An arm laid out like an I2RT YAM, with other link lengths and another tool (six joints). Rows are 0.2 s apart.
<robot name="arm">
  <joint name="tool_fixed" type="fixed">
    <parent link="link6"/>
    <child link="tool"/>
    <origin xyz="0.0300 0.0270 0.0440" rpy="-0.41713 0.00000 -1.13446"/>
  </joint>
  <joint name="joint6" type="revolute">
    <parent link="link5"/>
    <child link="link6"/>
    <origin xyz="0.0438 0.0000 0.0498" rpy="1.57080 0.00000 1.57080"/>
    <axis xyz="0 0 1"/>
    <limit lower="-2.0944" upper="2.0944"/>
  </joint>
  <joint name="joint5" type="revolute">
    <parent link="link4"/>
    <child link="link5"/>
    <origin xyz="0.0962 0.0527 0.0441" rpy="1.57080 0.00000 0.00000"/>
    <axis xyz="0 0 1"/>
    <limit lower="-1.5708" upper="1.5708"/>
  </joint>
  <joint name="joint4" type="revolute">
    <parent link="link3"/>
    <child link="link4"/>
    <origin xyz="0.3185 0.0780 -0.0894"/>
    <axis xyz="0 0 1"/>
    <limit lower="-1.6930" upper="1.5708"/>
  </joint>
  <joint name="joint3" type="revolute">
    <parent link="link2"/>
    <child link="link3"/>
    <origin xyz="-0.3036 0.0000 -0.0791" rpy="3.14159 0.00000 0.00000"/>
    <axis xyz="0 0 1"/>
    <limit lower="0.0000" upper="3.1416"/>
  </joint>
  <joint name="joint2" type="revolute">
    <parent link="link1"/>
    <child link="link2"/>
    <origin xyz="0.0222 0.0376 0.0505" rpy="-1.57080 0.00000 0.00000"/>
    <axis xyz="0 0 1"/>
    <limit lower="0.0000" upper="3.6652"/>
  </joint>
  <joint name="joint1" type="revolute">
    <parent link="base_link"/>
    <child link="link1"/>
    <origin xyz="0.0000 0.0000 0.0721"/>
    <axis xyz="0 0 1"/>
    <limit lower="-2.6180" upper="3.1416"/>
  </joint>
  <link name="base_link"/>
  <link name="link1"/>
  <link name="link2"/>
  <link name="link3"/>
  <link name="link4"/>
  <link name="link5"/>
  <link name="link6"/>
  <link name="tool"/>
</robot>
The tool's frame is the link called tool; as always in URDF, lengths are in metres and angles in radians.
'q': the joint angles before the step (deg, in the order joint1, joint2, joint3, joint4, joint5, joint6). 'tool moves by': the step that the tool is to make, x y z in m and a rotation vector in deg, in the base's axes. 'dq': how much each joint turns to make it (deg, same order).
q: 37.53, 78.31, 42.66, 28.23, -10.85, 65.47
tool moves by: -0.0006, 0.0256, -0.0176, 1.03, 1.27, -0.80
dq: 3.11, 4.90, 0.68, 4.21, 3.67, 2.12
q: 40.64, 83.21, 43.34, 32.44, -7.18, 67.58
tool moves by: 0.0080, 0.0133, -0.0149, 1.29, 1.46, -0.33
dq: 0.54, 4.54, 1.13, 3.39, 0.62, 2.04
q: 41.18, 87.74, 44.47, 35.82, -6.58, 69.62
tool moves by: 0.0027, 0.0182, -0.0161, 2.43, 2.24, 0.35
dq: 1.23, 4.78, 1.10, 4.01, 0.45, 3.41
